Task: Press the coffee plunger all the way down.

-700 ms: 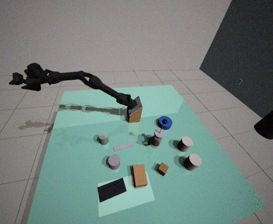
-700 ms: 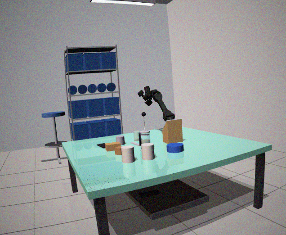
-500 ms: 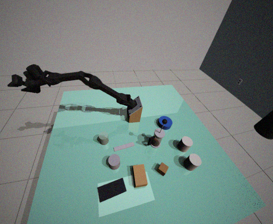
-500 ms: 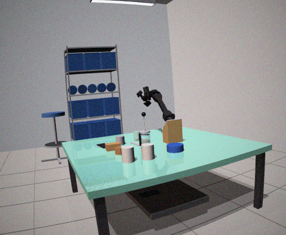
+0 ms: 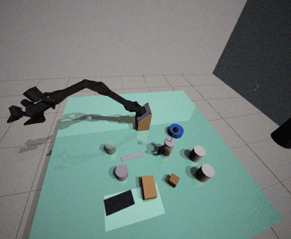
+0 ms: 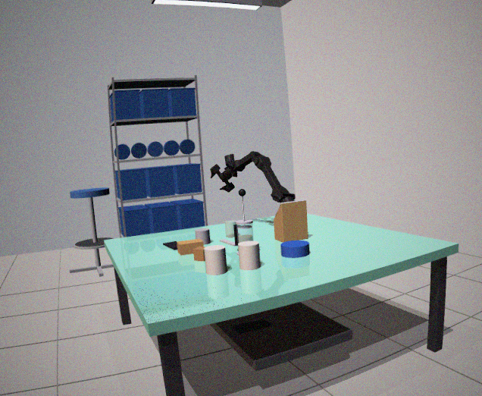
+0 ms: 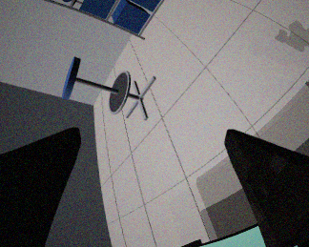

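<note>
My gripper tip is now 220 mm short of the coffee press, 850 mm to the right of it and 110 mm above it.
</note>
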